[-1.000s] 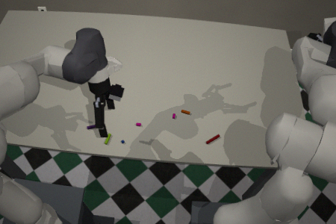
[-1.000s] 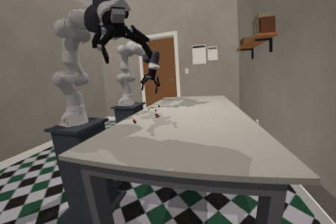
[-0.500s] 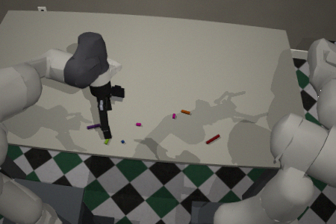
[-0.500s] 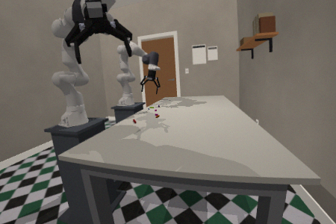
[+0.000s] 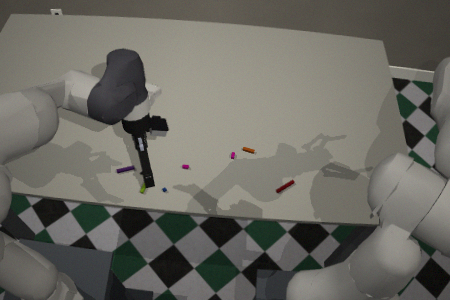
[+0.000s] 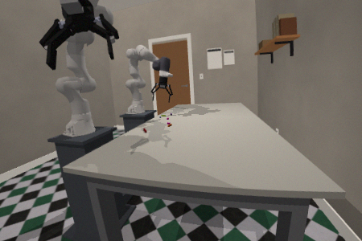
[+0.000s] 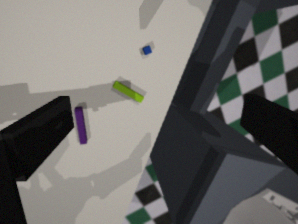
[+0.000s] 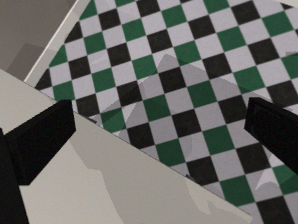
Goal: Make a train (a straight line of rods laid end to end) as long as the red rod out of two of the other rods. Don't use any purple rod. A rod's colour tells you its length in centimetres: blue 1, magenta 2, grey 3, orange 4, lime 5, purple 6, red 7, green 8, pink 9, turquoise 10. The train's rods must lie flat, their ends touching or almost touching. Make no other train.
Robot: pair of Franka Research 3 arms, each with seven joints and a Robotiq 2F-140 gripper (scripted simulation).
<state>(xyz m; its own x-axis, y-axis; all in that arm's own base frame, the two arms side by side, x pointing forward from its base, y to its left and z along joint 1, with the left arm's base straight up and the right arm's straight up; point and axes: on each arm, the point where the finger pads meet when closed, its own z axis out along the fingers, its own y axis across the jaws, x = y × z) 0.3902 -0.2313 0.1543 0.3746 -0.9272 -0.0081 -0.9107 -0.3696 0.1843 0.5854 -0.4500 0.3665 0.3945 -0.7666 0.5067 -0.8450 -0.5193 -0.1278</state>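
Note:
Now: the orange rod 310 mm to the right of my left hand, 180 mm ahead of it and 150 mm below it. The rest, counted from my left hand: small blue rod (150 mm below, 50 mm to the right); lime rod (150 mm below, 20 mm to the left); purple rod (150 mm below, 100 mm to the left, 60 mm ahead).

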